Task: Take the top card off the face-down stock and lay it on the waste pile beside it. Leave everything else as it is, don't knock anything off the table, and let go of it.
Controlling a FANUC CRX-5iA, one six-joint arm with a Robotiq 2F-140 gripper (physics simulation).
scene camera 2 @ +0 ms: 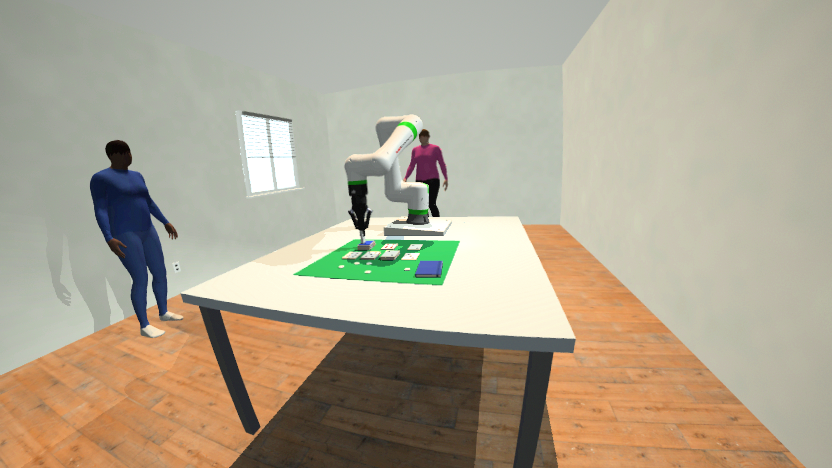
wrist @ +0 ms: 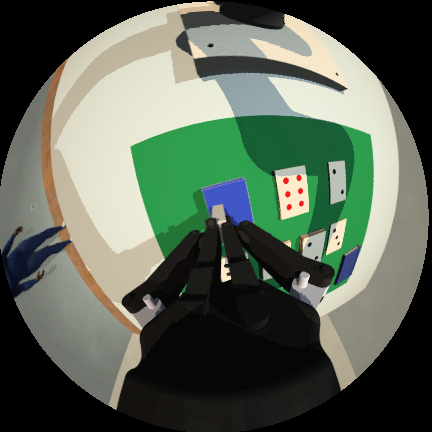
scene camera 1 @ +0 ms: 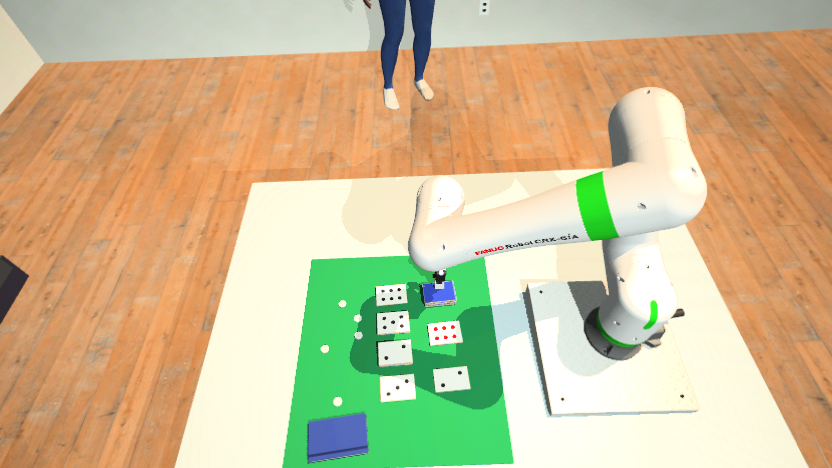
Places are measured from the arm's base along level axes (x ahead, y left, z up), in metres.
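Where they show: gripper, fingertip midpoint: (scene camera 2: 363, 242) (wrist: 218, 212) (scene camera 1: 439, 286); arm's base at its link origin: (scene camera 2: 417, 222) (scene camera 1: 613, 332).
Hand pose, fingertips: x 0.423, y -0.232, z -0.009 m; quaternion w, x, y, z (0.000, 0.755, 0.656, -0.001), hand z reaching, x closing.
Things, the pixels of their top centre, and the offset from my fingertips. Level surfaces: height alone.
- face-down stock at its top centre: (wrist: 230, 212) (scene camera 1: 438, 291) 0.000 m up, 0.005 m ahead, 0.016 m left
- green mat at its surface level: 0.024 m down
- face-up pile with six red dots, top centre: (wrist: 293, 192) (scene camera 1: 444, 332) (scene camera 2: 389, 246) 0.018 m down, 0.012 m ahead, 0.137 m left
- three-dot card at its top centre: (scene camera 1: 397, 387) (wrist: 336, 237) (scene camera 2: 410, 256) 0.020 m down, 0.163 m ahead, 0.262 m left
- two-dot card at its top centre: (wrist: 338, 181) (scene camera 1: 451, 378) 0.020 m down, 0.022 m ahead, 0.265 m left
- blue box at its top centre: (scene camera 1: 337, 436) (scene camera 2: 429, 267) (wrist: 348, 266) 0.012 m down, 0.322 m ahead, 0.356 m left
The face-down stock (scene camera 1: 438, 296) (scene camera 2: 367, 246) (wrist: 236, 196) is a thick blue-backed stack on the green mat (scene camera 1: 325, 273) (wrist: 155, 160). The face-up pile with six red dots (scene camera 1: 445, 327) (scene camera 2: 389, 246) (wrist: 294, 186) lies beside the stock, apart from it. My gripper (scene camera 1: 439, 285) (scene camera 2: 362, 239) (wrist: 218, 212) points down and is shut. Its pale fingertips are at or just above the stock's blue top, toward one edge; whether they touch it I cannot tell. I see no card between the fingers. The fingers hide part of the stock in the wrist view.
Black-dotted face-up cards stand in a column, with a three-dot card (scene camera 1: 397, 387) at one end. Another two-dot card (scene camera 1: 451, 379) (wrist: 337, 182) lies past the red pile. White chips and a blue box (scene camera 1: 337, 435) (scene camera 2: 429, 268) (wrist: 348, 265) are on the mat. The robot's base plate (scene camera 1: 622, 395) is alongside.
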